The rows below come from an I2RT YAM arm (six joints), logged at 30 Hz.
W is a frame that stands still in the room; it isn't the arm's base.
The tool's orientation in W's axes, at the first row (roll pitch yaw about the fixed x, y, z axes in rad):
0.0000, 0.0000, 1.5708
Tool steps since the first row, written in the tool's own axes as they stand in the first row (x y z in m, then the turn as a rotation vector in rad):
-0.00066, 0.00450, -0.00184, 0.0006, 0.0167, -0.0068
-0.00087, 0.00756, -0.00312, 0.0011, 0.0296, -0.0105
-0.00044, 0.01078, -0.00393, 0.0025, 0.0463, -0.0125
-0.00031, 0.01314, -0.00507, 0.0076, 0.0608, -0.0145
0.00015, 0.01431, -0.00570, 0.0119, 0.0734, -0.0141
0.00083, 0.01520, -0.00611, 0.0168, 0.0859, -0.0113
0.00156, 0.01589, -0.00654, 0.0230, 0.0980, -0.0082
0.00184, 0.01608, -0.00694, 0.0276, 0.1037, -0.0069
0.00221, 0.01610, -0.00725, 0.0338, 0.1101, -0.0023
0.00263, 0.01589, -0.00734, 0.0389, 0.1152, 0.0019
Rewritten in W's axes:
-0.00450, -0.00066, -0.00184, -0.0167, 0.0006, -0.0068
-0.00756, -0.00087, -0.00312, -0.0296, 0.0011, -0.0105
-0.01078, -0.00044, -0.00393, -0.0463, 0.0025, -0.0125
-0.01314, -0.00031, -0.00507, -0.0608, 0.0076, -0.0145
-0.01431, 0.00015, -0.00570, -0.0734, 0.0119, -0.0141
-0.01520, 0.00083, -0.00611, -0.0859, 0.0168, -0.0113
-0.01589, 0.00156, -0.00654, -0.0980, 0.0230, -0.0082
-0.01608, 0.00184, -0.00694, -0.1037, 0.0276, -0.0069
-0.01610, 0.00221, -0.00725, -0.1101, 0.0338, -0.0023
-0.01589, 0.00263, -0.00734, -0.1152, 0.0389, 0.0019

